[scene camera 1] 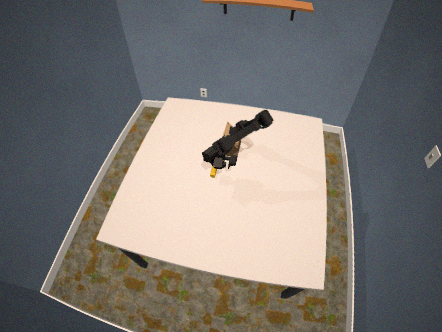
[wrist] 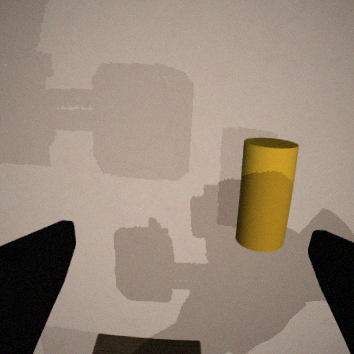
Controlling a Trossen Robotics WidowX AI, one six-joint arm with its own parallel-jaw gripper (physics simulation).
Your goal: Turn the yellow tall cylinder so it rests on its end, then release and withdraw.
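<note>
The yellow cylinder (scene camera 1: pixel 213 172) (wrist: pixel 266 197) lies on its side on the table (scene camera 1: pixel 200 225). In the wrist view it is right of the middle, its length running roughly up and down the view, with one end face showing at the top. My gripper (scene camera 1: pixel 225 164) (wrist: pixel 195 238) is open and empty, above the table. In the wrist view the cylinder is beyond the fingertips and nearer the right finger. In the scene view the arm and gripper cover part of the cylinder's far end.
A brown wooden block (scene camera 1: pixel 228 127) (wrist: pixel 150 345) stands under and behind the arm, mostly hidden by it in the scene view; its dark edge shows at the bottom of the wrist view. Shadows of the arm and gripper fall on the table and across the cylinder.
</note>
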